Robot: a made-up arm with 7 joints.
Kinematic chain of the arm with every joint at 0, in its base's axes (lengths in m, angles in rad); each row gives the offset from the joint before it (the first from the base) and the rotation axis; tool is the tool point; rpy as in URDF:
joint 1: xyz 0 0 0 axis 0.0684 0.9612 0.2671
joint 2: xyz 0 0.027 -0.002 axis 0.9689 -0.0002 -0.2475
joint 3: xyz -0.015 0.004 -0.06 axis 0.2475 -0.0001 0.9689
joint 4: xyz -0.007 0 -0.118 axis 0.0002 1 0
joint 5: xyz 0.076 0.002 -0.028 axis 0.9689 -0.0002 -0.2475
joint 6: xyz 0.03 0 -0.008 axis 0.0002 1 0
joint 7: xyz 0.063 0 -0.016 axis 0.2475 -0.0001 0.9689
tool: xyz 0 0 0 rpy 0 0.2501 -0.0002
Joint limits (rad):
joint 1: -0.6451..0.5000
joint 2: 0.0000..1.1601
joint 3: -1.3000..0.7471
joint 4: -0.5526..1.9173
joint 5: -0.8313..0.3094
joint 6: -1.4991..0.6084
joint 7: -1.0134..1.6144
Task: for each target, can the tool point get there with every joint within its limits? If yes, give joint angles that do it. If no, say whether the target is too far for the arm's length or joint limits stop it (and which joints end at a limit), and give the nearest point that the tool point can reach.
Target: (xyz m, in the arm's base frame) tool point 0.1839 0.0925 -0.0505
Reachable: yes | joints -0.5127 0.5970 0.0794 -0.0112 -0.1173 -1.2723 -0.4032
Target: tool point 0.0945 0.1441 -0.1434
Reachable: yes | joints 0.4070 0.8051 0.0333 -0.3113 -0.6119 -0.5323 -0.5527
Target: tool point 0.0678 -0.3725 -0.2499
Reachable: no: too far | nearest point 0.0856 -0.1720 -0.1997 | short by 0.207 m
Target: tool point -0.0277 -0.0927 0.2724
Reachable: no: joint limits stop it (at a limit: joint 1, joint 2, joint 3, joint 4) | nearest point 0.0787 0.1158 0.0993 | short by 0.291 m
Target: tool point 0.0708 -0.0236 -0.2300
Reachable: yes | joints -0.1039 0.6158 -1.0206 -0.2813 -0.0331 0.1729 0.2264
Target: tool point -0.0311 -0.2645 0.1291
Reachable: no: joint limits stop it (at a limit: joint 1, joint 2, joint 3, joint 4) | nearest point 0.0435 -0.1330 -0.0575 | short by 0.240 m
